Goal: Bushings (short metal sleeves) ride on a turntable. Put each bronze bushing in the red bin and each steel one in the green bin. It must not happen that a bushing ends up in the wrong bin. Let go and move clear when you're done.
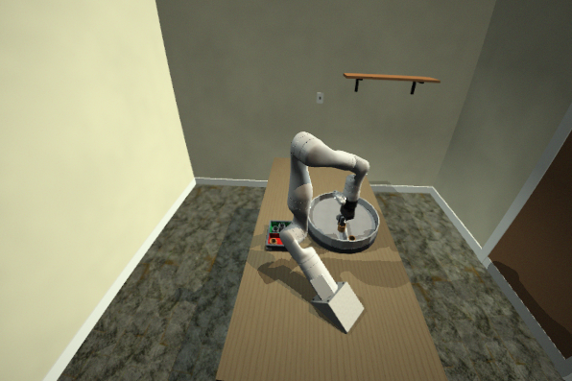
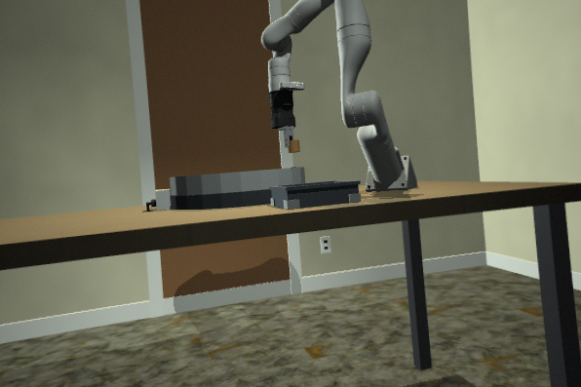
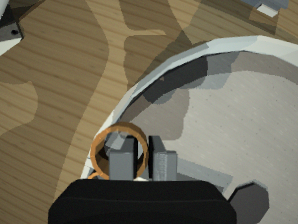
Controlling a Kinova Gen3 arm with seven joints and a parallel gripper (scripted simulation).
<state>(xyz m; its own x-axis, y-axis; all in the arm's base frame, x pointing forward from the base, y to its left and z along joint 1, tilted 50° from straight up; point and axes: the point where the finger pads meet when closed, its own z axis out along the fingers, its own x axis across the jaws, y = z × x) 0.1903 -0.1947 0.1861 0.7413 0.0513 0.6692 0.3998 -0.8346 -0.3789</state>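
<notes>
The bin tray is 1 cm behind my hand, 31 cm to the left of it and 15 cm below it. The rest, counted from my hand: grey turntable: 17 cm ahead, 2 cm to the right, 13 cm below.
</notes>
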